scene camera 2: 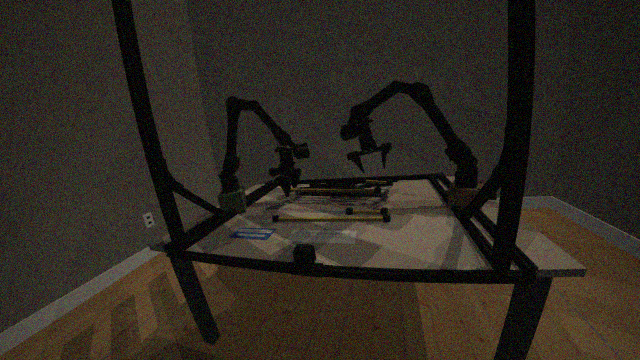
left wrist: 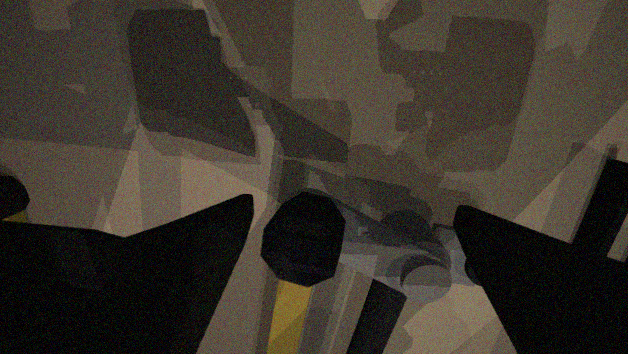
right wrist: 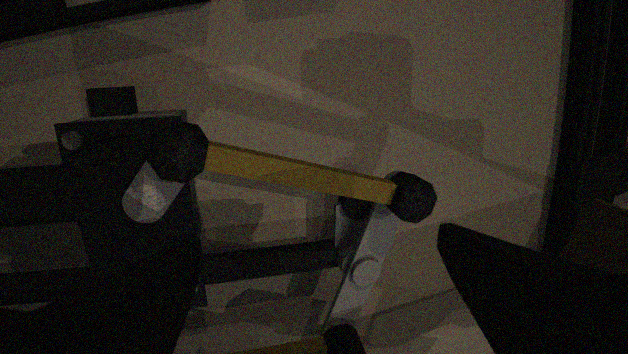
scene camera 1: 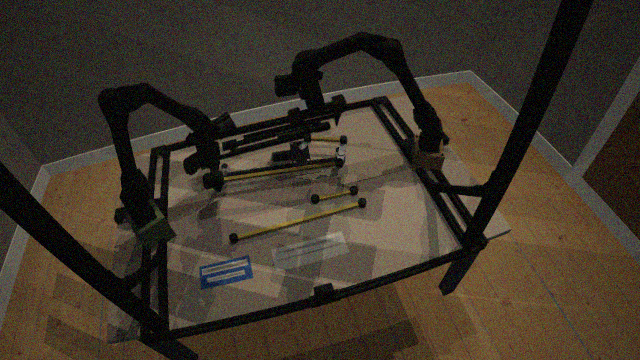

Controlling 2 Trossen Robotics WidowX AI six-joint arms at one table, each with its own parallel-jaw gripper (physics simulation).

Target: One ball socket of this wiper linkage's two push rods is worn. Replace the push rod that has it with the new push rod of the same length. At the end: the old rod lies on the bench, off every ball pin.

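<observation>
The linkage's long push rod (scene camera 1: 280, 171) (scene camera 2: 335, 191) (left wrist: 290, 320) is mounted, black sockets at its ends. The linkage's short push rod (scene camera 1: 327, 139) (right wrist: 295, 171) is behind it. A loose long push rod (scene camera 1: 297, 220) (scene camera 2: 330, 218) and a loose short push rod (scene camera 1: 334, 195) (scene camera 2: 367, 211) lie on the bench in front. My left gripper (scene camera 1: 215, 184) (scene camera 2: 286, 190) (left wrist: 354, 209) is open around the long mounted rod's left socket (left wrist: 303, 239), not gripping it. My right gripper (scene camera 1: 316, 120) (scene camera 2: 372, 168) (right wrist: 322, 242) is open and empty above the short mounted rod. Which socket is worn cannot be told.
A pale crank arm (right wrist: 366, 270) stands at the short rod's right end. A blue card (scene camera 1: 226, 272) (scene camera 2: 253, 234) and a pale card (scene camera 1: 310, 250) lie near the bench's front. Black frame rails border the bench (scene camera 1: 400, 200). The picture is dark and grainy.
</observation>
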